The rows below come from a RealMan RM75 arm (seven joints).
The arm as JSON. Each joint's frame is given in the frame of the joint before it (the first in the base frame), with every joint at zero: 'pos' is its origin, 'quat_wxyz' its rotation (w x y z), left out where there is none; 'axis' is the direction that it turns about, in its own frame. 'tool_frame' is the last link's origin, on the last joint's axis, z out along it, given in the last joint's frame.
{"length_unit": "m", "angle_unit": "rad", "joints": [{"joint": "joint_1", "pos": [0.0, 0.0, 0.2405], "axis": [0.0, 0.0, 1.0]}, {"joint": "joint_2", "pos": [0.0, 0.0, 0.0], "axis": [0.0, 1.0, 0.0]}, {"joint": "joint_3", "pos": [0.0, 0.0, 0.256], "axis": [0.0, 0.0, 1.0]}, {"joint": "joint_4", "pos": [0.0, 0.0, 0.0], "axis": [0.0, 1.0, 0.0]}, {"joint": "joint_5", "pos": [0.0, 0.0, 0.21], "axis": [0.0, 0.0, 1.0]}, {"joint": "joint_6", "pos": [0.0, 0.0, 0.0], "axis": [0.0, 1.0, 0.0]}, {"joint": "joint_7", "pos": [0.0, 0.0, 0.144], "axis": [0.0, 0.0, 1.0]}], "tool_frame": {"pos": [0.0, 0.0, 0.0]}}
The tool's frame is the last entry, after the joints.
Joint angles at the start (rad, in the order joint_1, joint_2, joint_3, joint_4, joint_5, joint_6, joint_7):
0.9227, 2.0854, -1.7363, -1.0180, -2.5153, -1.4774, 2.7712
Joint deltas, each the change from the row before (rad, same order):
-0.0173, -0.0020, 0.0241, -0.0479, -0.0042, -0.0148, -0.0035
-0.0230, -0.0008, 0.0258, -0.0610, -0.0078, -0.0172, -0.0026
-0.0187, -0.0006, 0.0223, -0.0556, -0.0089, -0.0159, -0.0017
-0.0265, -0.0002, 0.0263, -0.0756, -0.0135, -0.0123, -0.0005
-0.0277, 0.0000, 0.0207, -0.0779, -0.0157, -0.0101, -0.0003
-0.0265, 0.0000, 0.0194, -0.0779, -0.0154, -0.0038, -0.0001
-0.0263, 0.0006, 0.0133, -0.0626, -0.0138, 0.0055, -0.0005
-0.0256, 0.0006, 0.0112, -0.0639, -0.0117, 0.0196, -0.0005
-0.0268, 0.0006, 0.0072, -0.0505, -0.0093, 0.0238, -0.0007
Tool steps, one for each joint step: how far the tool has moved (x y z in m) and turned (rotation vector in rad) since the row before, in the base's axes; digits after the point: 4 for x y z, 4 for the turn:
-0.0049, 0.0007, 0.0059, 0.0130, 0.0262, 0.0092
-0.0055, 0.0002, 0.0073, 0.0180, 0.0286, 0.0135
-0.0052, 0.0004, 0.0073, 0.0188, 0.0224, 0.0150
-0.0067, 0.0008, 0.0099, 0.0337, 0.0307, 0.0241
-0.0061, 0.0001, 0.0103, 0.0368, 0.0256, 0.0283
-0.0066, 0.0003, 0.0109, 0.0430, 0.0269, 0.0321
-0.0039, 0.0001, 0.0088, 0.0410, 0.0230, 0.0260
-0.0058, 0.0008, 0.0091, 0.0496, 0.0306, 0.0352
-0.0031, 0.0004, 0.0074, 0.0444, 0.0270, 0.0263

